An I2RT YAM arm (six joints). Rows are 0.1 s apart.
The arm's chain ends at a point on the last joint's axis. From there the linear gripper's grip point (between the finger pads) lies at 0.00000 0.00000 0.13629 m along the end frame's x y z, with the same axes.
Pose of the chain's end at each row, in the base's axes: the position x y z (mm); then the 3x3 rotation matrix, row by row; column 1 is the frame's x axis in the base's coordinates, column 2 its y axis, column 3 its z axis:
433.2, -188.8, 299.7; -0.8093, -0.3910, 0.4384; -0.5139, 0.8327, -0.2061; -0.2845, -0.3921, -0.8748
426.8, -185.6, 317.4; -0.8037, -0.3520, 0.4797; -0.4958, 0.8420, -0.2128; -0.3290, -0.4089, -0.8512
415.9, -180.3, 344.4; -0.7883, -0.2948, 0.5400; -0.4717, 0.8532, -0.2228; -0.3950, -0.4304, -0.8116
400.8, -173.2, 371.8; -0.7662, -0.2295, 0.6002; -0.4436, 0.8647, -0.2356; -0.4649, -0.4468, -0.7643
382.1, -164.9, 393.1; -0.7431, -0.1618, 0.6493; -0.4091, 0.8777, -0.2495; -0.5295, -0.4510, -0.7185
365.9, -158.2, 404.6; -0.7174, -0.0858, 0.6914; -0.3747, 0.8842, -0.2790; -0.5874, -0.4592, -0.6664
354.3, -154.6, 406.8; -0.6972, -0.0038, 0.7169; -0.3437, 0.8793, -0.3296; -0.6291, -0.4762, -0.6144
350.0, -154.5, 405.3; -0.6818, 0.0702, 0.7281; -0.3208, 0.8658, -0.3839; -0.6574, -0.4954, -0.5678
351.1, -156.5, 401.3; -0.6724, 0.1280, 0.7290; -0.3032, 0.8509, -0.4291; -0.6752, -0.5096, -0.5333
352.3, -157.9, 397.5; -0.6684, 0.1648, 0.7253; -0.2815, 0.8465, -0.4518; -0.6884, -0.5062, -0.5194
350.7, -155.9, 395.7; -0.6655, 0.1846, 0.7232; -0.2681, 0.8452, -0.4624; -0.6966, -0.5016, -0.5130
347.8, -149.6, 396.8; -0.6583, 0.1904, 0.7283; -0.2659, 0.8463, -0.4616; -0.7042, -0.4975, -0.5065
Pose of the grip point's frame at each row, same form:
492.9, -216.9, 180.5; -0.8093, -0.3910, 0.4384; -0.5139, 0.8327, -0.2061; -0.2845, -0.3921, -0.8748
492.2, -214.6, 201.4; -0.8037, -0.3520, 0.4797; -0.4958, 0.8420, -0.2128; -0.3290, -0.4089, -0.8512
489.5, -210.7, 233.8; -0.7883, -0.2948, 0.5400; -0.4717, 0.8532, -0.2228; -0.3950, -0.4304, -0.8116
482.6, -205.3, 267.6; -0.7662, -0.2295, 0.6002; -0.4436, 0.8647, -0.2356; -0.4649, -0.4468, -0.7643
470.6, -198.9, 295.2; -0.7431, -0.1618, 0.6493; -0.4091, 0.8777, -0.2495; -0.5295, -0.4510, -0.7185
460.1, -196.2, 313.8; -0.7174, -0.0858, 0.6914; -0.3747, 0.8842, -0.2790; -0.5874, -0.4592, -0.6664
452.0, -199.5, 323.1; -0.6972, -0.0038, 0.7169; -0.3437, 0.8793, -0.3296; -0.6291, -0.4762, -0.6144
449.2, -206.8, 327.9; -0.6818, 0.0702, 0.7281; -0.3208, 0.8658, -0.3839; -0.6574, -0.4954, -0.5678
450.5, -215.0, 328.6; -0.6724, 0.1280, 0.7290; -0.3032, 0.8509, -0.4291; -0.6752, -0.5096, -0.5333
451.2, -219.5, 326.7; -0.6684, 0.1648, 0.7253; -0.2815, 0.8465, -0.4518; -0.6884, -0.5062, -0.5194
449.3, -218.9, 325.8; -0.6655, 0.1846, 0.7232; -0.2681, 0.8452, -0.4624; -0.6966, -0.5016, -0.5130
447.1, -212.5, 327.8; -0.6583, 0.1904, 0.7283; -0.2659, 0.8463, -0.4616; -0.7042, -0.4975, -0.5065

